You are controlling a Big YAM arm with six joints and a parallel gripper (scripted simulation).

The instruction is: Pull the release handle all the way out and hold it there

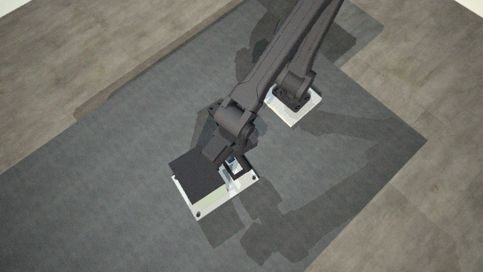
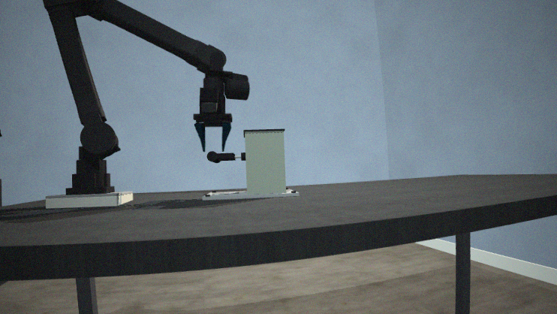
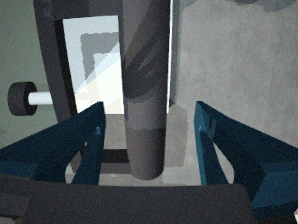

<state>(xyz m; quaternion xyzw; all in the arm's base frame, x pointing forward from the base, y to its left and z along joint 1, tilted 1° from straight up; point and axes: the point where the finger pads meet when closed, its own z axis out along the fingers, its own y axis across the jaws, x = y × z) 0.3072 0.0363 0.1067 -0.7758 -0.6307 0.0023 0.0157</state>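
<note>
The release handle is 60 mm ahead of my hand, 20 mm below it and 10 mm to the right of it.
</note>
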